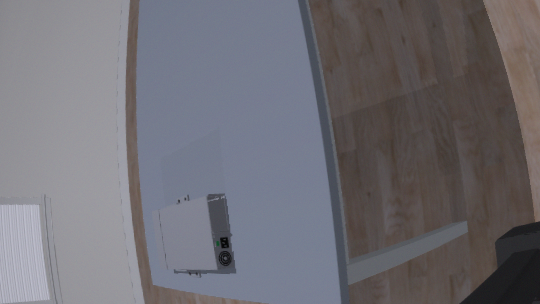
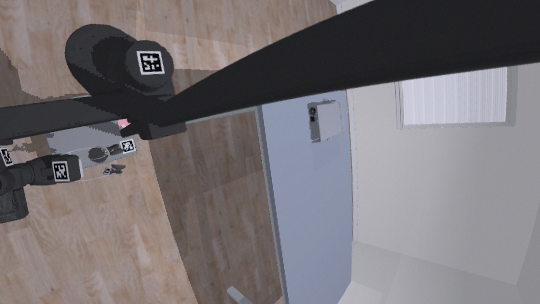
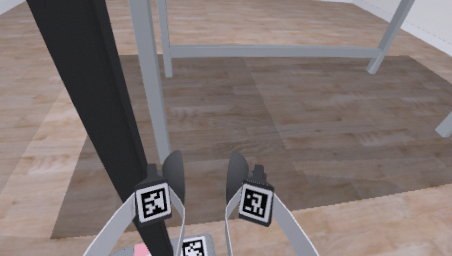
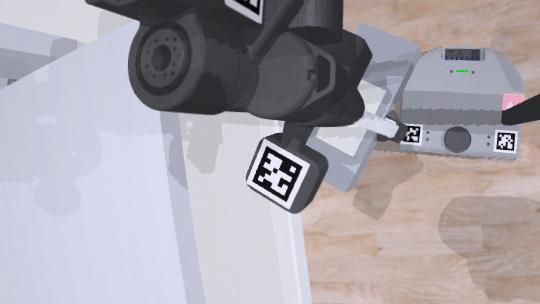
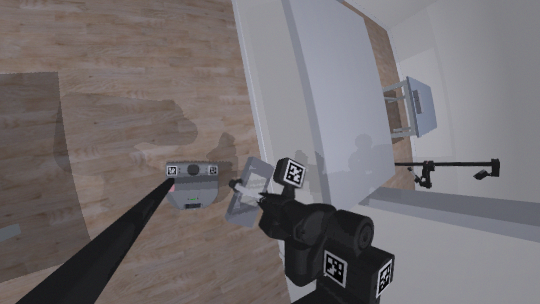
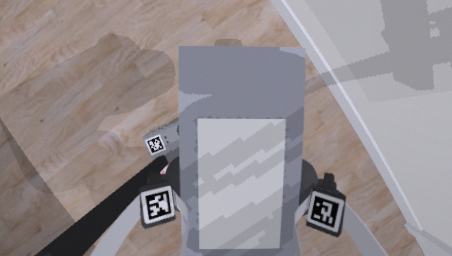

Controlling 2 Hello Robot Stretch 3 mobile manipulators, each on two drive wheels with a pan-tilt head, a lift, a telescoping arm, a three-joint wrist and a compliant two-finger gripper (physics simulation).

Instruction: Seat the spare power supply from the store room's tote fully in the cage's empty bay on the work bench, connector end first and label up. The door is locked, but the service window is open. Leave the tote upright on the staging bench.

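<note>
The power supply (image 6: 242, 82) (image 4: 339, 172) (image 5: 241, 215) is a grey box with a pale label facing up. It is held off the floor between r2's base and a white wall. r2's gripper (image 6: 241, 175) is shut on its two long sides. The connector end cannot be made out. The cage (image 1: 185, 235) (image 2: 330, 120) (image 5: 418, 102) is a grey box on the blue-grey work bench (image 1: 250, 100) (image 2: 310, 200) (image 5: 427, 110). A dark opening shows beside its module with fan and socket. r1's gripper (image 3: 205, 175) (image 2: 115, 159) is open and empty, low beside that bench. The tote does not show.
A long pale slab (image 4: 90, 200) (image 5: 345, 75) runs along the white wall beside r2's arm. r2's base (image 4: 457, 105) (image 5: 192, 185) stands beside the held supply. r1's mast and arm (image 5: 450, 164) show beyond the slab. Bench legs (image 3: 152, 90) stand near r1's gripper.
</note>
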